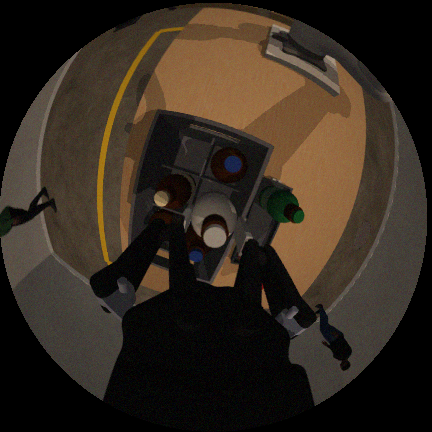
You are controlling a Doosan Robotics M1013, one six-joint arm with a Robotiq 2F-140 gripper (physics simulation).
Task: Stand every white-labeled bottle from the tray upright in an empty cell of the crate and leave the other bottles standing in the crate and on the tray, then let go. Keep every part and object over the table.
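A green bottle (282, 205) is part of the scene, as is the gripper (213, 218).
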